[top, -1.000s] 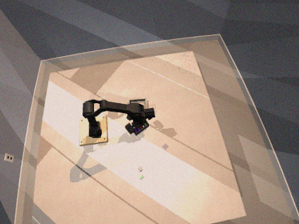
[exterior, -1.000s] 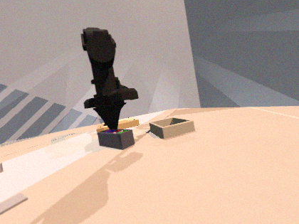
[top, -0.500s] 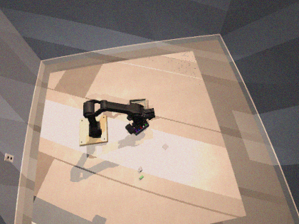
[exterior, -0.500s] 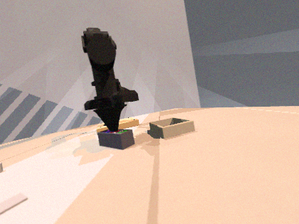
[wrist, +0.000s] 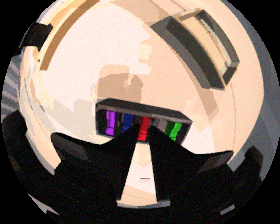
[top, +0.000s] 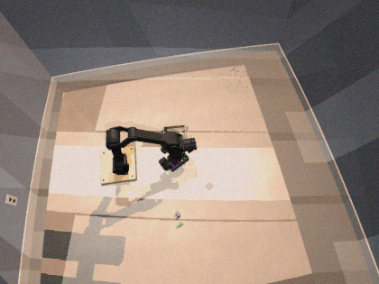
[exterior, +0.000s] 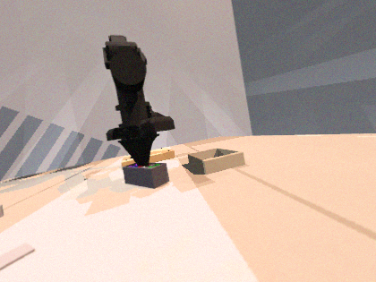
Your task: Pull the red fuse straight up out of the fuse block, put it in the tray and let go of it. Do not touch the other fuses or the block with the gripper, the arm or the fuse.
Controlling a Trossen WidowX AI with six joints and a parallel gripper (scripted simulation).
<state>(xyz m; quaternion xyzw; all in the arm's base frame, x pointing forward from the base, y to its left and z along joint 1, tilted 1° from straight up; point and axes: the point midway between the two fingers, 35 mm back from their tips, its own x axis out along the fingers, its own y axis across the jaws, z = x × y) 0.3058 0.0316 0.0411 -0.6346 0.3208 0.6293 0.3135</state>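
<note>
My gripper tip is now 20 mm past the tray, 180 mm to the right of it and 30 mm above it. Round my gripper tip: red fuse 10 mm below.
</note>
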